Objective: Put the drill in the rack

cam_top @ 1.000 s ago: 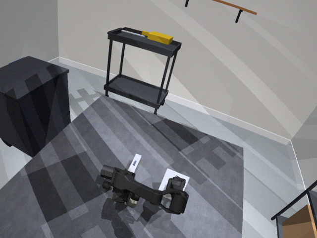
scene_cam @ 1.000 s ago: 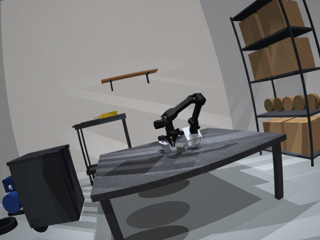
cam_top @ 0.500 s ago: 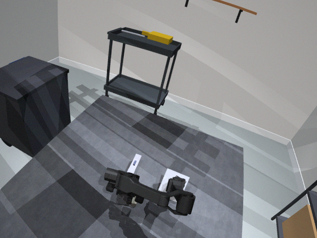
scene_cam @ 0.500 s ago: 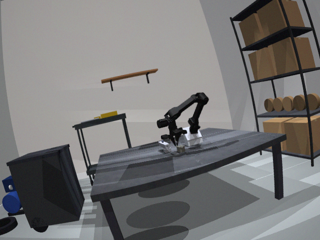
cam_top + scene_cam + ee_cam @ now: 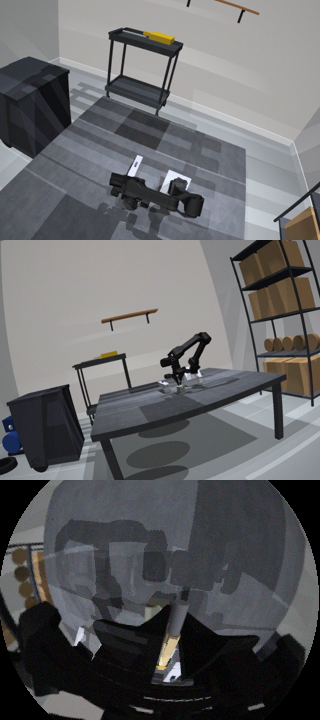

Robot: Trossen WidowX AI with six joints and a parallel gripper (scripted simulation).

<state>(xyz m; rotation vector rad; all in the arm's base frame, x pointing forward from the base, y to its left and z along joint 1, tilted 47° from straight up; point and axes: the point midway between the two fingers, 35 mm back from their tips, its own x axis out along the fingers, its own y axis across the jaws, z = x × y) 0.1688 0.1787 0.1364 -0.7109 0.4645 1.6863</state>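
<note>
Now: gripper tip 1 cm short of the drill, 4 cm to the left of it and 3 cm below it. The rest, counted from my gripper tip: pale fixture block (10 cm ahead, 20 cm to the right, 1 cm below); blue key (10 cm ahead, 23 cm to the right, 1 cm below).
</note>
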